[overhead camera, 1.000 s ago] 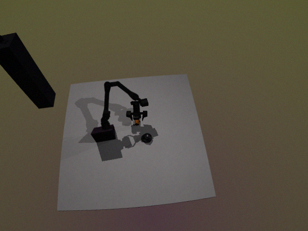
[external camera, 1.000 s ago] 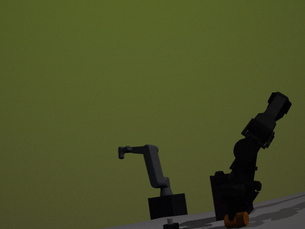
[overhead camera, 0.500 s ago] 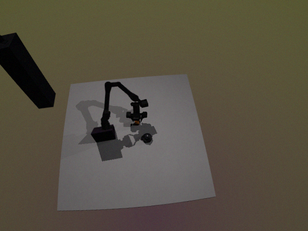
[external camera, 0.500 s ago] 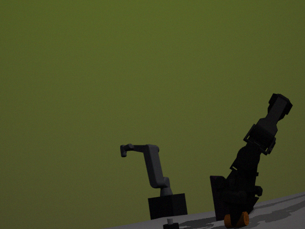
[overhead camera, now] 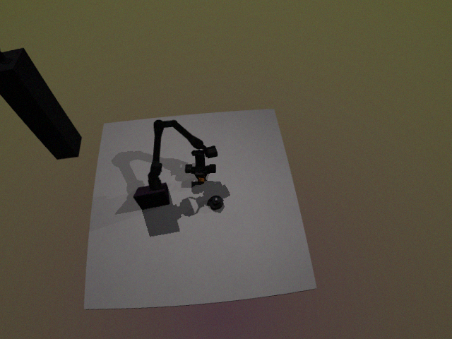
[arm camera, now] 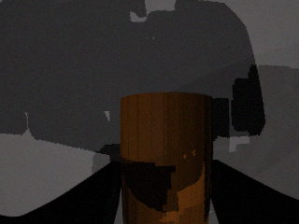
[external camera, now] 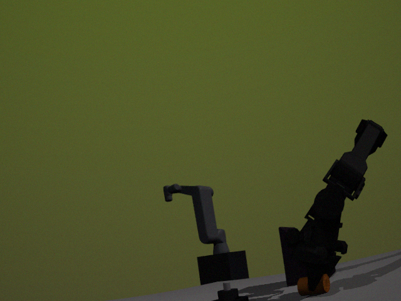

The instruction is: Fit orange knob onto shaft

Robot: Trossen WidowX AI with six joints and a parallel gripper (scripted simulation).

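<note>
The round pedestal is 170 mm to the right of my gripper tip, 80 mm ahead of it and 20 mm above it. The rest, counted from my gripper tip: orange knob: 10 mm to the left, 10 mm above.
</note>
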